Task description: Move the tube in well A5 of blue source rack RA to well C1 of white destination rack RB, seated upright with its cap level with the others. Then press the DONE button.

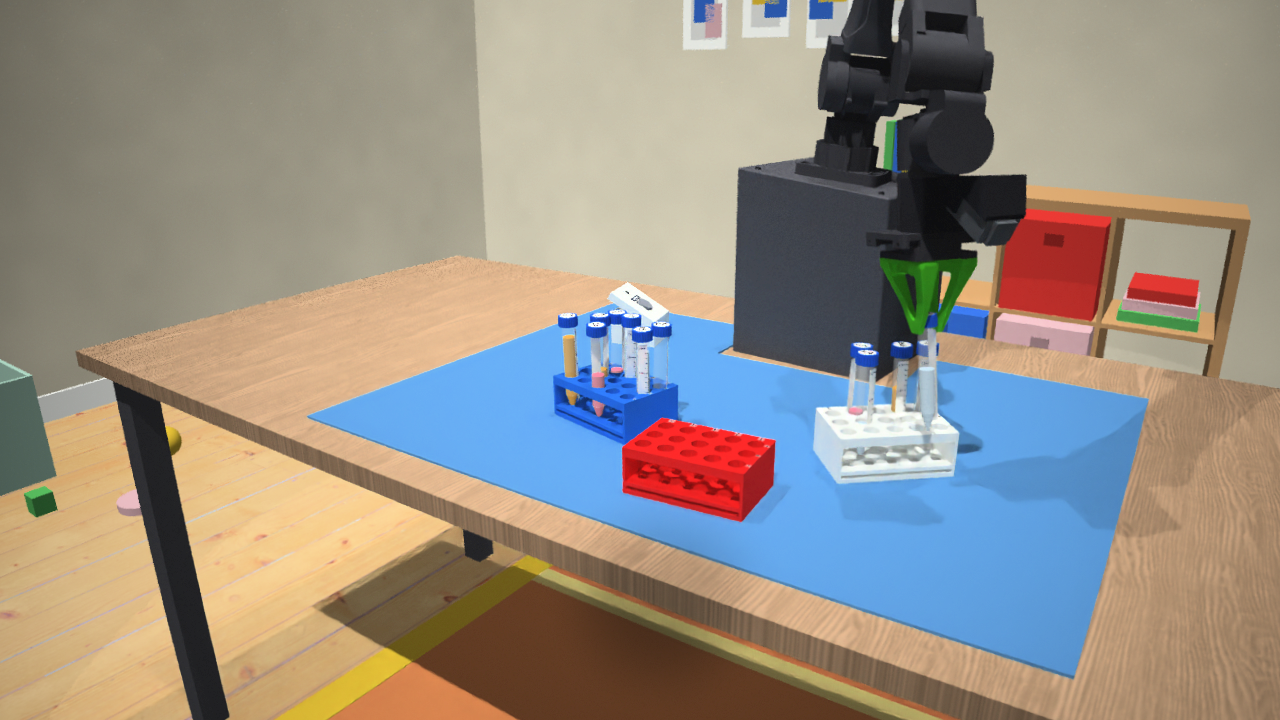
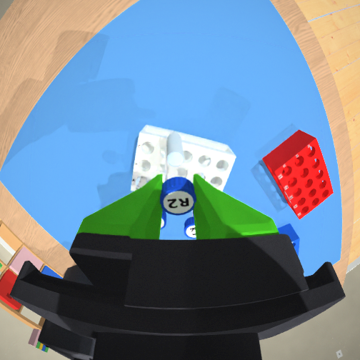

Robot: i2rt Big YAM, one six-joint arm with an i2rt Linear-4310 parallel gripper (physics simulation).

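Where they show: gripper, fingertip midpoint: (image 1: 927, 332); arm's base, origin of the base link: (image 1: 842, 177).
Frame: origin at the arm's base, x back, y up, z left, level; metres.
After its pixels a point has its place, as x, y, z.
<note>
My gripper (image 1: 928, 327) @[-0.379, -0.100, 0.221] (image 2: 177, 181) is shut on a tube with a blue cap (image 1: 931, 319) @[-0.385, -0.084, 0.225] (image 2: 178, 197) marked R2. The tube hangs near upright over the right part of the white rack (image 1: 827, 445) @[-0.394, -0.233, 0.133] (image 2: 210, 147). Its tip is at or just above the rack's top plate; I cannot tell whether it is in a well or which one. Several other capped tubes stand in the white rack. The blue rack (image 1: 651, 417) @[-0.414, -0.237, -0.071] (image 2: 290, 237) holds several capped tubes. The white button box (image 1: 626, 294) @[-0.112, -0.187, -0.296] lies behind the blue rack.
An empty red rack (image 1: 758, 483) @[-0.505, -0.237, 0.103] (image 2: 287, 154) stands between the blue and white racks, nearer the front table edge. A blue mat (image 1: 1002, 555) @[-0.486, -0.259, 0.331] (image 2: 175, 65) lies under the racks. The arm's dark pedestal (image 1: 796, 268) @[-0.087, -0.120, -0.030] stands behind them. A shelf unit (image 1: 1136, 207) is beyond the table.
</note>
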